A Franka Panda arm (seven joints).
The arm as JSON. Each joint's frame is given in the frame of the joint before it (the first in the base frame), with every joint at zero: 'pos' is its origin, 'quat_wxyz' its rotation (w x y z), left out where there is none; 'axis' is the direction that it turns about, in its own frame. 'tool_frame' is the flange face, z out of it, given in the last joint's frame.
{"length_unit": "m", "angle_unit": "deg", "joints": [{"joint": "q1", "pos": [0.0, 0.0, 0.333], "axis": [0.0, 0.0, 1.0]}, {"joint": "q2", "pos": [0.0, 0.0, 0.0], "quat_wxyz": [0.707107, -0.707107, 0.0, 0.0], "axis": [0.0, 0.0, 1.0]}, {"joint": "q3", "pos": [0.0, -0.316, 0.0], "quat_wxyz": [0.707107, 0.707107, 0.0, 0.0], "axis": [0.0, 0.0, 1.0]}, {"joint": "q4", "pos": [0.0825, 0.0, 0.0], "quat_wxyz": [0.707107, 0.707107, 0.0, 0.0], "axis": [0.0, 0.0, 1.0]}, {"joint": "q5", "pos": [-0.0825, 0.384, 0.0], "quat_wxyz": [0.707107, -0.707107, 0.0, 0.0], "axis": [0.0, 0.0, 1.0]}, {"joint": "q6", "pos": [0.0, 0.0, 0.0], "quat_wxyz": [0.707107, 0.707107, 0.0, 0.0], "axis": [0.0, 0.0, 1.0]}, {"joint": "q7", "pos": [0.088, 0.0, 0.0], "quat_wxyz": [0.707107, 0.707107, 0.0, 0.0], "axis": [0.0, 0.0, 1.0]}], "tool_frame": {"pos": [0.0, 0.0, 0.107]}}
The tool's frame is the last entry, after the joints.
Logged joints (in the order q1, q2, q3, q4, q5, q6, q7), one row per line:
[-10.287 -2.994 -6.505 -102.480 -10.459 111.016 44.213]
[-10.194 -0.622 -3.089 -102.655 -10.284 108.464 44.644]
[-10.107 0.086 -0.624 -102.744 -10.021 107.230 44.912]
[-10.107 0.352 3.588 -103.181 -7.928 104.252 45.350]
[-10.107 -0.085 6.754 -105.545 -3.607 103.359 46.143]
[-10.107 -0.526 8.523 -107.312 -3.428 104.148 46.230]
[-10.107 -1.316 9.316 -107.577 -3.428 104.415 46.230]
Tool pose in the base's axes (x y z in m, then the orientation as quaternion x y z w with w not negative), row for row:
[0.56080 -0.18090 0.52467 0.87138 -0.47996 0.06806 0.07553]
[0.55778 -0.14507 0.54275 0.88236 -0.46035 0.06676 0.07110]
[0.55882 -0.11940 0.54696 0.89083 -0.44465 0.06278 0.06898]
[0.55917 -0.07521 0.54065 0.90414 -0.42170 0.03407 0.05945]
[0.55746 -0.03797 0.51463 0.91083 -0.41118 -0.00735 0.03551]
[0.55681 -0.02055 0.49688 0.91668 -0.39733 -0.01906 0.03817]
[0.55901 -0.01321 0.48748 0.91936 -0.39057 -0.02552 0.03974]
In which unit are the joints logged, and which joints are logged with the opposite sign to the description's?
The joints are logged in degrees. Opposite sign: q2.
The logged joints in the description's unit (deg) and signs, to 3 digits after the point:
[-10.287 2.994 -6.505 -102.480 -10.459 111.016 44.213]
[-10.194 0.622 -3.089 -102.655 -10.284 108.464 44.644]
[-10.107 -0.086 -0.624 -102.744 -10.021 107.230 44.912]
[-10.107 -0.352 3.588 -103.181 -7.928 104.252 45.350]
[-10.107 0.085 6.754 -105.545 -3.607 103.359 46.143]
[-10.107 0.526 8.523 -107.312 -3.428 104.148 46.230]
[-10.107 1.316 9.316 -107.577 -3.428 104.415 46.230]

